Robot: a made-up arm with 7 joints. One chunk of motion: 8 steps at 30 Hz.
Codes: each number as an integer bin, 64 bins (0 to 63) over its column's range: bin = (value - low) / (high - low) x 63, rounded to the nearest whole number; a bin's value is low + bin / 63 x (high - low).
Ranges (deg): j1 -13..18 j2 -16..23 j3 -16..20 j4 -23..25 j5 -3..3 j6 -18..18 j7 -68..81
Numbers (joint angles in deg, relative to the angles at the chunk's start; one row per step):
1: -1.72 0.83 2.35 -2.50 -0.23 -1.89 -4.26
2: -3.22 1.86 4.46 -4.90 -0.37 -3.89 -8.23
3: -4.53 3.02 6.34 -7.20 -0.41 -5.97 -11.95
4: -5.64 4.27 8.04 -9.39 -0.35 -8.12 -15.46
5: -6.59 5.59 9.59 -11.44 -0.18 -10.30 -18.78
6: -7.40 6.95 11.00 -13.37 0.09 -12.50 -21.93
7: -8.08 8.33 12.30 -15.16 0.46 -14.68 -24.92
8: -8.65 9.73 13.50 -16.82 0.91 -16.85 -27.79
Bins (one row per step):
1: 23 27 32 27 29 28 27
2: 20 29 36 24 28 25 25
3: 17 31 39 21 27 21 24
4: 15 33 42 18 28 17 22
5: 13 35 45 15 30 13 21
6: 11 37 47 13 32 10 19
7: 10 39 50 10 36 6 18
8: 9 42 52 8 41 2 17

